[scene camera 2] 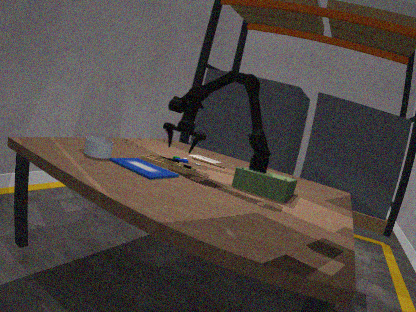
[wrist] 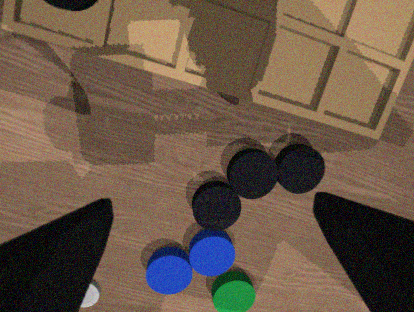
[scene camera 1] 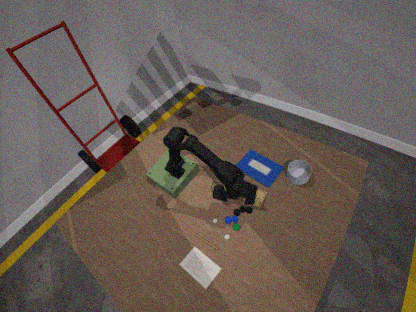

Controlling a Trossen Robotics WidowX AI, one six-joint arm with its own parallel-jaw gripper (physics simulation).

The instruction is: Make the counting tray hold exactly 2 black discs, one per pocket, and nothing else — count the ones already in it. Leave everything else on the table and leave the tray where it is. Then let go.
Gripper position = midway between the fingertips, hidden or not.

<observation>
My gripper (wrist: 215,205) is open and holds nothing. Also in view: a tan counting tray (wrist: 341,70).
</observation>
